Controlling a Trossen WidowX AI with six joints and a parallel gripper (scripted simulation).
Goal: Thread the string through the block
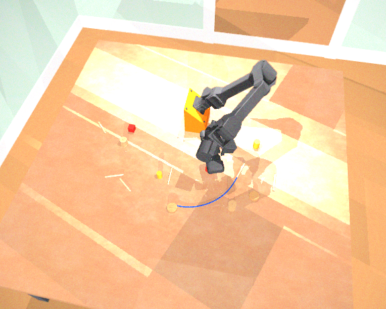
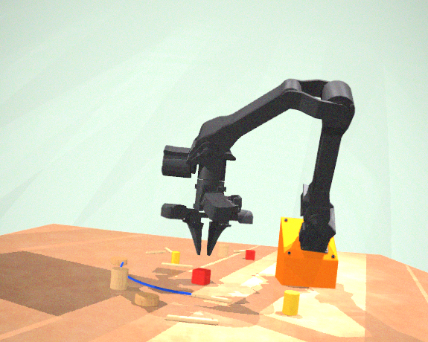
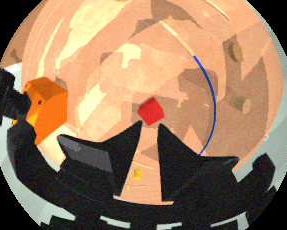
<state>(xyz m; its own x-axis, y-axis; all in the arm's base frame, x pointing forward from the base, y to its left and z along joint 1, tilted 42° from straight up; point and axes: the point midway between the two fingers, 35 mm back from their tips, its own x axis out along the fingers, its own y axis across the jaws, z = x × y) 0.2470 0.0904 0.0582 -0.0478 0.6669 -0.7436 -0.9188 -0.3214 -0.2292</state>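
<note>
Right now my gripper tip is 40 mm above the red cube. Also, from my gripper tip: loose stick 20 mm behind, 260 mm to the left, 60 mm below; then thin wooden stick 10 mm behind, 120 mm to the left, 60 mm below; then round wooden button 200 mm ahead, 110 mm to the right, 50 mm below.
</note>
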